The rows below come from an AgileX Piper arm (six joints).
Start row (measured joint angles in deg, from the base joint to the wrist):
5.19 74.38 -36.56 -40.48 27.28 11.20
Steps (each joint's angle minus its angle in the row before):
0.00 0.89 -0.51 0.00 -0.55 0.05
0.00 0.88 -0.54 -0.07 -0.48 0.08
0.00 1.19 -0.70 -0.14 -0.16 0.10
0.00 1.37 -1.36 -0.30 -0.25 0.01
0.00 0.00 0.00 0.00 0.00 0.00
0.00 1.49 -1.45 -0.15 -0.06 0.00
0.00 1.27 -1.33 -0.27 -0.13 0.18
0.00 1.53 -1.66 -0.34 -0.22 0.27
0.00 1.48 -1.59 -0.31 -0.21 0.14
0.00 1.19 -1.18 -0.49 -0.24 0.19
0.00 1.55 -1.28 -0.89 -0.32 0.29
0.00 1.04 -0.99 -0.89 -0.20 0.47
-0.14 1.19 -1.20 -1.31 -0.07 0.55
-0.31 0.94 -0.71 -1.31 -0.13 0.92
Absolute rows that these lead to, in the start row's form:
5.19 75.27 -37.07 -40.48 26.73 11.25
5.19 76.15 -37.61 -40.55 26.25 11.33
5.19 77.34 -38.31 -40.69 26.09 11.43
5.19 78.71 -39.67 -40.99 25.84 11.44
5.19 78.71 -39.67 -40.99 25.84 11.44
5.19 80.20 -41.12 -41.14 25.78 11.44
5.19 81.47 -42.45 -41.41 25.65 11.62
5.19 83.00 -44.11 -41.75 25.43 11.89
5.19 84.48 -45.70 -42.06 25.22 12.03
5.19 85.67 -46.88 -42.55 24.98 12.22
5.19 87.22 -48.16 -43.44 24.66 12.51
5.19 88.26 -49.15 -44.33 24.46 12.98
5.05 89.45 -50.35 -45.64 24.39 13.53
4.74 90.39 -51.06 -46.95 24.26 14.45

